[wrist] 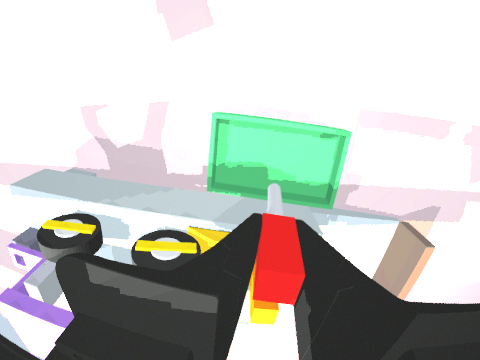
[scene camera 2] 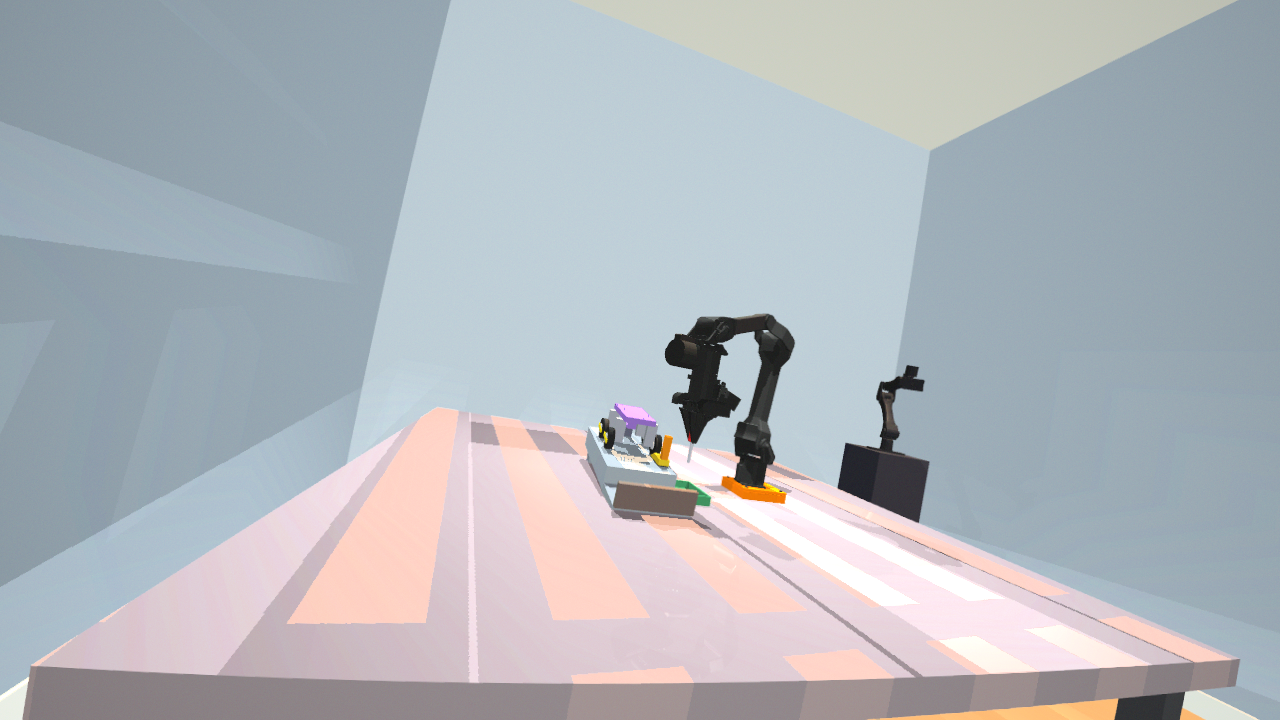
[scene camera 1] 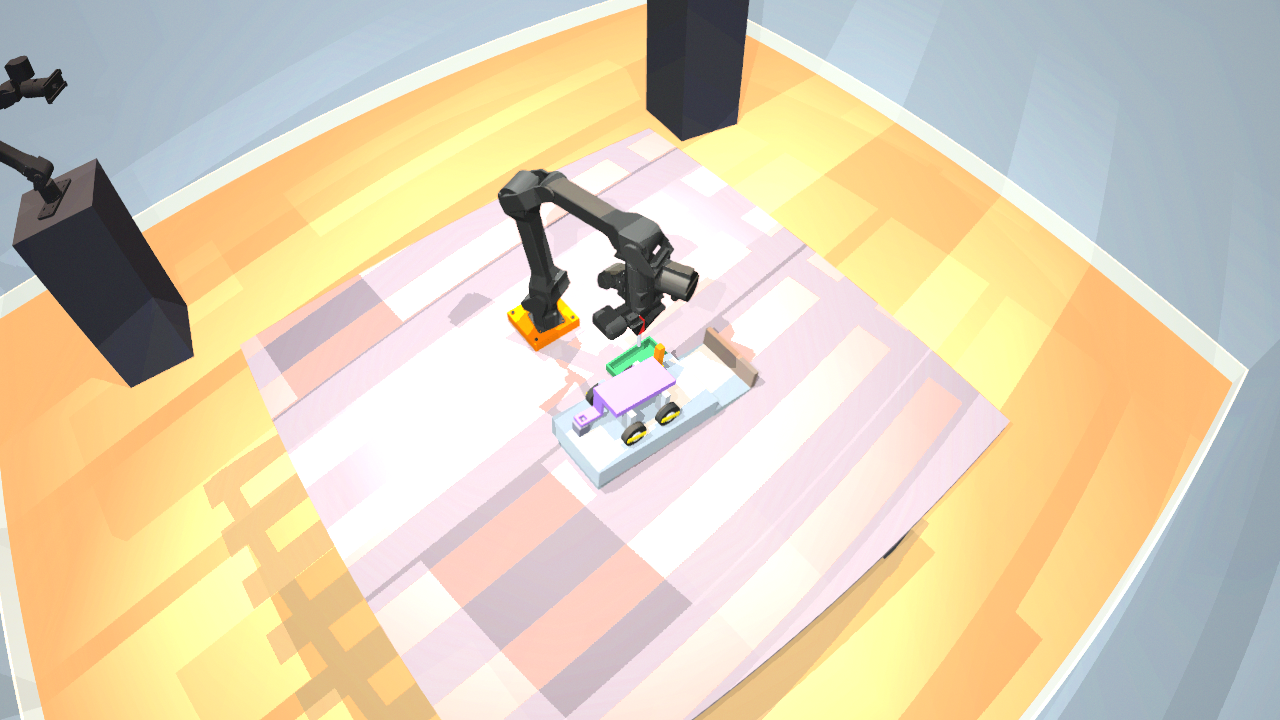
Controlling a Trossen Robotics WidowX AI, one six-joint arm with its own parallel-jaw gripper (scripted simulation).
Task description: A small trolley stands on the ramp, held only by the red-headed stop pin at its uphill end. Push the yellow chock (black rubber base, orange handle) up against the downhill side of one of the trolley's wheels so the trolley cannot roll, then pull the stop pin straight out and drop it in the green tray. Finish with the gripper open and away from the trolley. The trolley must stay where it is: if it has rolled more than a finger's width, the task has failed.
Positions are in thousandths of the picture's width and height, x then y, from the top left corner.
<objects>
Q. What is the gripper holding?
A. A stop pin.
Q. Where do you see a brown end wall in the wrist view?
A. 851,701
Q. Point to a green tray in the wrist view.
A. At 534,432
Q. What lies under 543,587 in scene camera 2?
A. The gripper.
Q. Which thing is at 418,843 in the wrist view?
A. The gripper.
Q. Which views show the gripper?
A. The wrist view, scene camera 2 and scene camera 1: all of them.
</objects>
